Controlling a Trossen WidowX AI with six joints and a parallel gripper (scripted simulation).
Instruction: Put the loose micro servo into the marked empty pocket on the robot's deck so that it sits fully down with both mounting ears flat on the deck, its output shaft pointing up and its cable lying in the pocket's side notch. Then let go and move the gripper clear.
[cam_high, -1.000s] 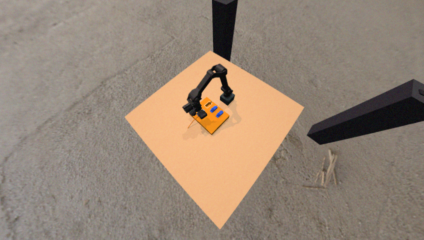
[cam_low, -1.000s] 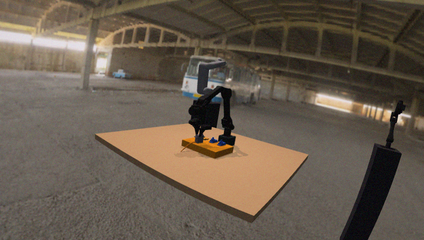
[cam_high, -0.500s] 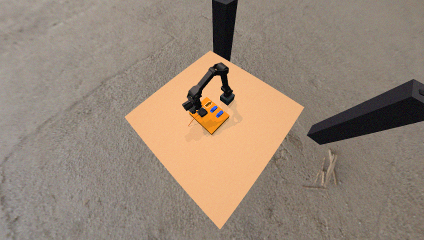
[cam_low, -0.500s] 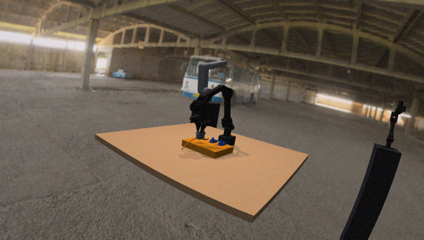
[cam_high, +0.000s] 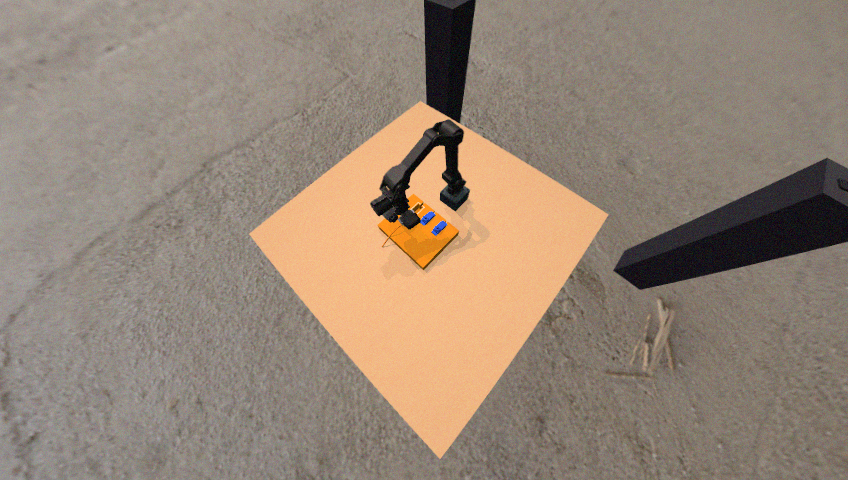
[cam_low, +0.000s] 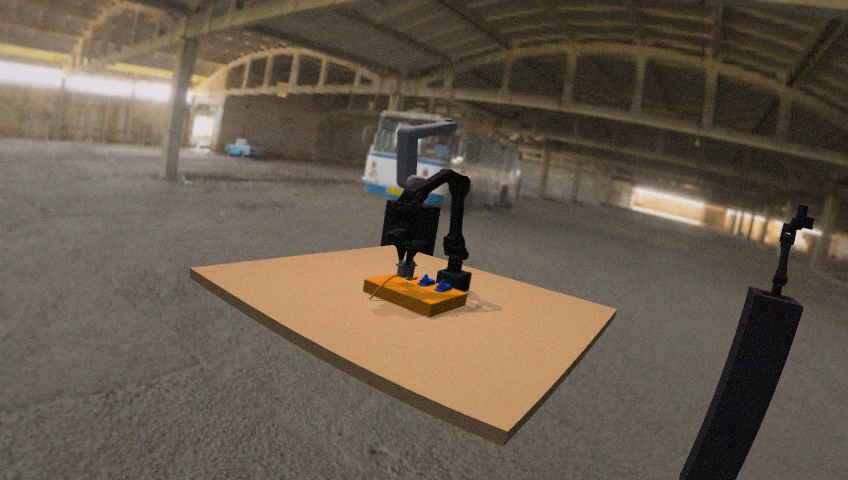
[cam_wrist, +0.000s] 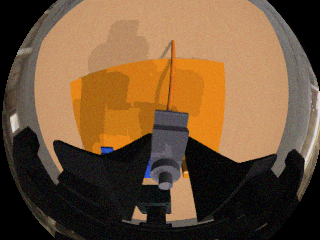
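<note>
Now: gripper tip 10 cm above the orange robot deck, 5 cm to the right of it and 1 cm short of it.
</note>
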